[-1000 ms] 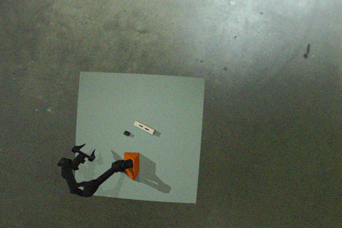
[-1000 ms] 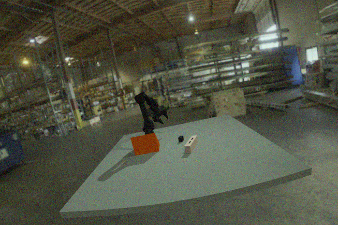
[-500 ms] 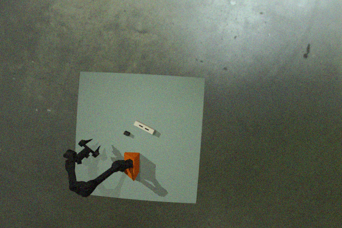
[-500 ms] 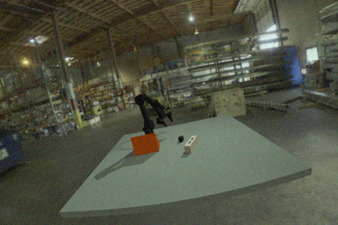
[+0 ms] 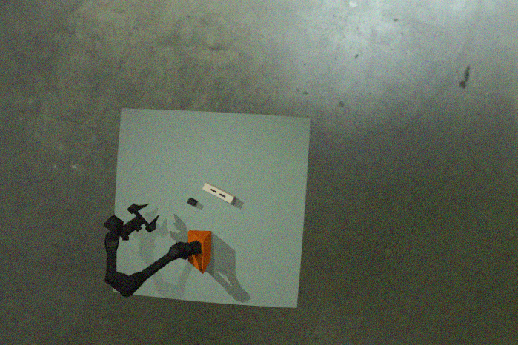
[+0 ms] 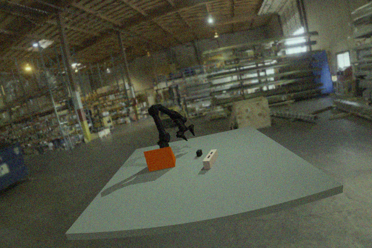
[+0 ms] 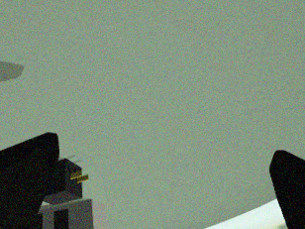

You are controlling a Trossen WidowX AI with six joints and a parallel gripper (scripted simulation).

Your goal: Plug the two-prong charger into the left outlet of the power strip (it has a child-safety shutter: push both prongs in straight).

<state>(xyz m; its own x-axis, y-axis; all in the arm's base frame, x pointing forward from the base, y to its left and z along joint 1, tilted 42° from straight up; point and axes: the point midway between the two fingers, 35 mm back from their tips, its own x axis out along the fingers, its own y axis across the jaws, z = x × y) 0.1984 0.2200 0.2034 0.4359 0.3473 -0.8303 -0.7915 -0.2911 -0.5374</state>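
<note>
Right now the dark two-prong charger is 4 cm ahead of my gripper tip, 20 cm to the right of it and 8 cm below it.
</note>
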